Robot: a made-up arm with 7 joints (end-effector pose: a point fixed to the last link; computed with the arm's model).
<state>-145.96 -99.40 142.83 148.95 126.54 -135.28 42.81</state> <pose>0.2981 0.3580 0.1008 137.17 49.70 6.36</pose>
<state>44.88 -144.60 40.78 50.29 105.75 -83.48 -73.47</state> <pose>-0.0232 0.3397 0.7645 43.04 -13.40 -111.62</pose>
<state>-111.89 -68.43 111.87 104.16 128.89 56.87 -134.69</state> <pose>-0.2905 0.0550 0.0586 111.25 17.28 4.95</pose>
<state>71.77 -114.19 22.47 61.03 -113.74 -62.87 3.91</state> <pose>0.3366 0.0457 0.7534 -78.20 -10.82 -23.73</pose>
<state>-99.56 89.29 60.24 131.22 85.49 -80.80 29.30</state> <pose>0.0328 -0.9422 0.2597 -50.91 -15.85 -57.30</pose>
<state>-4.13 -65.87 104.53 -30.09 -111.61 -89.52 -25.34</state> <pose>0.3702 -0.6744 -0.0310 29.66 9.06 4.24</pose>
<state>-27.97 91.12 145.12 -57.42 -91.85 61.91 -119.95</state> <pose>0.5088 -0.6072 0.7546 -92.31 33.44 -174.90</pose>
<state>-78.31 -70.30 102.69 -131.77 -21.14 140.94 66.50</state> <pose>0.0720 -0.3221 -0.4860 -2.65 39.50 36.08</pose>
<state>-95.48 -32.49 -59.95 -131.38 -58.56 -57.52 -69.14</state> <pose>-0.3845 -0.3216 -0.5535 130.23 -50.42 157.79</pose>
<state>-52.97 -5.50 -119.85 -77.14 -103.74 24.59 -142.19</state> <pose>0.3942 -0.9212 -0.2872 -17.62 -42.99 53.32</pose>
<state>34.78 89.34 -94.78 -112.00 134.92 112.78 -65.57</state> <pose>0.6120 0.3290 0.2883 136.08 -20.87 128.06</pose>
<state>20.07 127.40 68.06 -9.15 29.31 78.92 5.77</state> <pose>0.6329 -0.1948 0.4765 43.13 -14.20 -92.29</pose>
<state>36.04 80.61 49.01 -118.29 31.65 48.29 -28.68</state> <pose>0.4541 0.3244 0.3187 145.76 -47.85 -153.50</pose>
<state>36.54 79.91 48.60 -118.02 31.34 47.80 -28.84</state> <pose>0.4535 0.3284 0.3164 146.14 -48.65 -153.15</pose>
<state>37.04 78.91 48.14 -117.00 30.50 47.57 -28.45</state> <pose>0.4550 0.3313 0.3183 146.72 -50.38 -153.29</pose>
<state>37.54 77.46 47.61 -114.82 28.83 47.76 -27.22</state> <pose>0.4607 0.3332 0.3267 147.81 -53.57 -154.32</pose>
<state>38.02 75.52 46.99 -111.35 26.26 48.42 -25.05</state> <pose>0.4731 0.3343 0.3416 150.00 -58.34 -156.69</pose>
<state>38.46 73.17 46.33 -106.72 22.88 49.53 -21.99</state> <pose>0.4949 0.3361 0.3614 154.52 -64.41 -161.41</pose>
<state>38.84 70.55 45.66 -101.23 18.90 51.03 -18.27</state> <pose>0.5277 0.3397 0.3821 163.99 -71.19 -170.80</pose>
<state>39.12 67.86 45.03 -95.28 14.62 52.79 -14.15</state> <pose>0.5709 0.3453 0.3991 -175.05 -77.26 168.76</pose>
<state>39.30 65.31 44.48 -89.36 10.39 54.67 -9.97</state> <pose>0.6207 0.3522 0.4086 -135.20 -79.81 129.85</pose>
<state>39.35 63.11 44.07 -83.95 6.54 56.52 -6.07</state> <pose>0.6710 0.3586 0.4098 -99.53 -77.38 95.36</pose>
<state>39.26 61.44 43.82 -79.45 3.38 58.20 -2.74</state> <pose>0.7157 0.3626 0.4050 -82.07 -73.38 79.00</pose>
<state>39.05 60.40 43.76 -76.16 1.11 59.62 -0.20</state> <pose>0.7500 0.3630 0.3990 -73.88 -70.11 71.49</pose>
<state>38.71 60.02 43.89 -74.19 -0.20 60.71 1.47</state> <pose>0.7718 0.3596 0.3958 -70.28 -68.24 67.94</pose>
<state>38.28 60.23 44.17 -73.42 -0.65 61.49 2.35</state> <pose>0.7820 0.3532 0.3973 -69.41 -67.77 66.49</pose>
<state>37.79 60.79 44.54 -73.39 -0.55 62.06 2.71</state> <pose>0.7847 0.3449 0.4022 -69.97 -68.17 66.05</pose>
